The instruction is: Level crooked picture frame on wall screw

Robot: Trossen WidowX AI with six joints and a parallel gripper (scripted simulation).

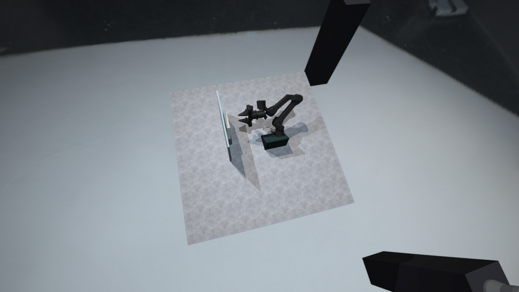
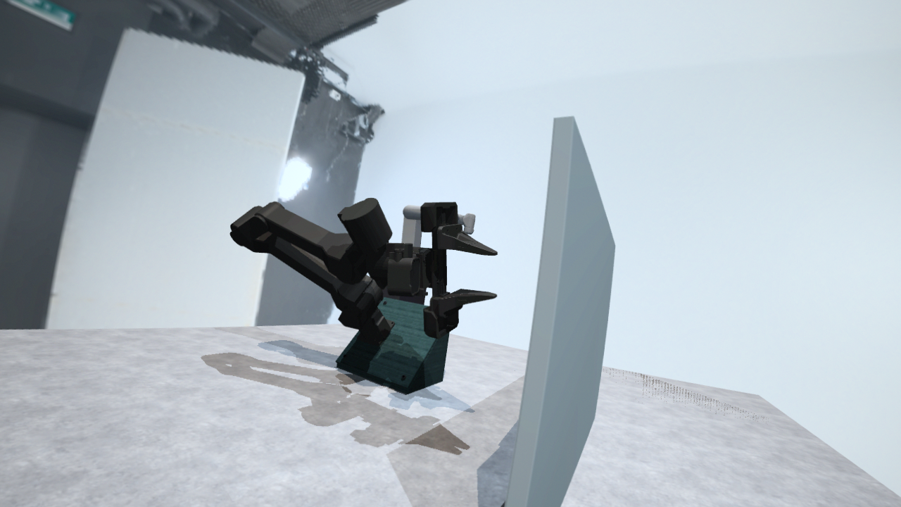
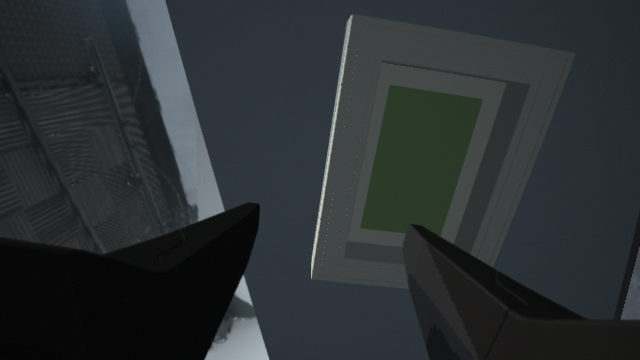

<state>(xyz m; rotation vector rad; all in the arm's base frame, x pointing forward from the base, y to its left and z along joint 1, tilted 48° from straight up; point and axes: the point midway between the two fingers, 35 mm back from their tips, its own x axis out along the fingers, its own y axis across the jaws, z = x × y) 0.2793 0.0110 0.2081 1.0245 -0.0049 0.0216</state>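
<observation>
Right now my gripper tip is 100 mm short of the picture frame, 20 mm to the right of it and 60 mm above it. Also, from my gripper tip: grey-blue wall panel 110 mm ahead, 20 mm to the left, 70 mm below.
</observation>
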